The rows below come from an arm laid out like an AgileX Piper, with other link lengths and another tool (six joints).
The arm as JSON. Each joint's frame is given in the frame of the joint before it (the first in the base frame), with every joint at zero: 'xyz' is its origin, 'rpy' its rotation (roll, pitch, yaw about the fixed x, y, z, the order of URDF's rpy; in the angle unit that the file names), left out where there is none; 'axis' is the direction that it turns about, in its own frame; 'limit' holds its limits. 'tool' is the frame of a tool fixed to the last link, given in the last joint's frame.
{
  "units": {
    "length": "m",
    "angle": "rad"
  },
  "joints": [
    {
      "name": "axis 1",
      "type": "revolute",
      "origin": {
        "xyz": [
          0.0,
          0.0,
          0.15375
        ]
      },
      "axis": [
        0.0,
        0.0,
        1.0
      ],
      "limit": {
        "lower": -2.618,
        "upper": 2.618
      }
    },
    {
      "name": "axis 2",
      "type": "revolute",
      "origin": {
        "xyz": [
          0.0,
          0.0,
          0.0
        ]
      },
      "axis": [
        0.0,
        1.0,
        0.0
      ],
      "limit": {
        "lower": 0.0,
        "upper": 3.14
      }
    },
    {
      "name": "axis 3",
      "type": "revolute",
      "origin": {
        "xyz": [
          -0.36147,
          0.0,
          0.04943
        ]
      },
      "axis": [
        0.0,
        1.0,
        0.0
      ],
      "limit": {
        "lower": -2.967,
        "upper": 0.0
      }
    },
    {
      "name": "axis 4",
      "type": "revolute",
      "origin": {
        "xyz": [
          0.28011,
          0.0,
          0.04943
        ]
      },
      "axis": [
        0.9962,
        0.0,
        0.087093
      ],
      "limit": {
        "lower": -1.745,
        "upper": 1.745
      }
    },
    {
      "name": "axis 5",
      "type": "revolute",
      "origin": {
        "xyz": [
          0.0,
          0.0,
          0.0
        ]
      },
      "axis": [
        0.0,
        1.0,
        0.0
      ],
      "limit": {
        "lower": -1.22,
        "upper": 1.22
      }
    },
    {
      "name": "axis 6",
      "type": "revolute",
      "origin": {
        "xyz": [
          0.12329,
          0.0,
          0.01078
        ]
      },
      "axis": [
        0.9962,
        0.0,
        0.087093
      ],
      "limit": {
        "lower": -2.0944,
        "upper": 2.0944
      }
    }
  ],
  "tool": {
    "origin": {
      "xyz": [
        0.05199,
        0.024,
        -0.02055
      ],
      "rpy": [
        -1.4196,
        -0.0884,
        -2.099
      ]
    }
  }
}
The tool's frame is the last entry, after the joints.
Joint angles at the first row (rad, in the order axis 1, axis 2, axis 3, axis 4, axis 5, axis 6):
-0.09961, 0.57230, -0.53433, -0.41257, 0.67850, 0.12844
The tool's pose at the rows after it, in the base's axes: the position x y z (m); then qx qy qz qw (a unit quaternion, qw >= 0):
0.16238, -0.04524, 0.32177, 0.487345, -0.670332, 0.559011, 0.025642
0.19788, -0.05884, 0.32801, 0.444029, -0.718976, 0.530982, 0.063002
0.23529, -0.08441, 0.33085, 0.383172, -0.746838, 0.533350, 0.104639
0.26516, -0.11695, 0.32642, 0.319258, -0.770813, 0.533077, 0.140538
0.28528, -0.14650, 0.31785, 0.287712, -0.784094, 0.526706, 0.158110
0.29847, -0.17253, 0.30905, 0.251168, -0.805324, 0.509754, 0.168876
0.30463, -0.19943, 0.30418, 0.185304, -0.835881, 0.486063, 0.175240
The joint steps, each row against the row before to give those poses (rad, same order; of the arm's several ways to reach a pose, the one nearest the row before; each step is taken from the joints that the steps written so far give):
0.00008, 0.16466, -0.09358, -0.04798, 0.04687, 0.20295
-0.00007, 0.15301, -0.07929, -0.10177, 0.03489, 0.21817
-0.02141, 0.14437, -0.06257, -0.17182, 0.00724, 0.23917
-0.06544, 0.12757, -0.04710, -0.13304, -0.00817, 0.19393
-0.08638, 0.09585, -0.03646, -0.04613, -0.04829, 0.06557
-0.07390, 0.07675, -0.03577, -0.00921, -0.02991, 0.06083
-0.06825, 0.05806, -0.03514, -0.00615, -0.00203, 0.11298

